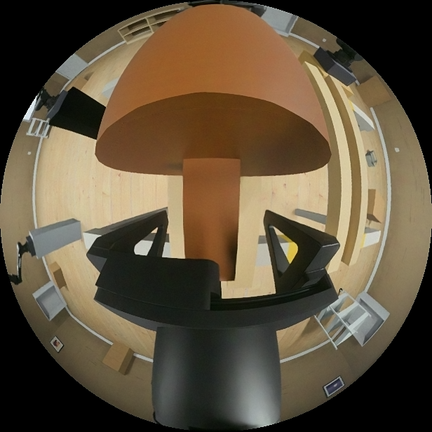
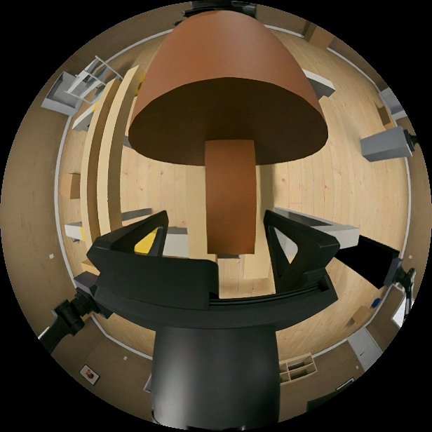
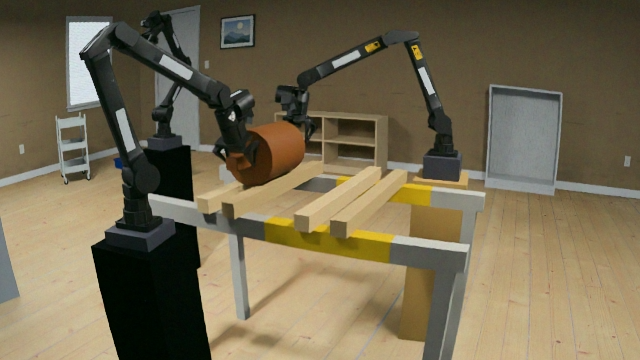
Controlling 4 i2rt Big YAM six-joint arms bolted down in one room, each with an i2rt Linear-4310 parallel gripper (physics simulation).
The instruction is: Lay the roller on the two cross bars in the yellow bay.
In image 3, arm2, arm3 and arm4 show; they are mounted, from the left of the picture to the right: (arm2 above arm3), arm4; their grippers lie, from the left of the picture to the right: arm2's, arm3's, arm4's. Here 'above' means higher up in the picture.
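Observation:
The orange roller (image 1: 215,60) (image 2: 227,50) (image 3: 285,150) lies over the two left bars (image 3: 215,198) (image 3: 280,186), outside the yellow bay. Two cross bars (image 3: 337,200) (image 3: 370,202) lie side by side across the yellow bay (image 3: 327,245). Arm3's gripper (image 1: 216,212) (image 3: 237,154) is open, its fingers on both sides of the near end tab (image 1: 211,210), with gaps. Arm4's gripper (image 2: 216,212) is open around the far end tab (image 2: 231,200), also with gaps. Arm2's gripper (image 3: 150,23) is high at the back left, too small to judge. Arm1's gripper does not show.
Grey rails with legs (image 3: 239,280) carry the bars. Black pedestals (image 3: 150,300) (image 3: 172,170) stand at the left, and a tan pedestal (image 3: 435,220) stands at the right under arm4. A wooden shelf unit (image 3: 381,145) and a white cart (image 3: 72,145) stand farther back.

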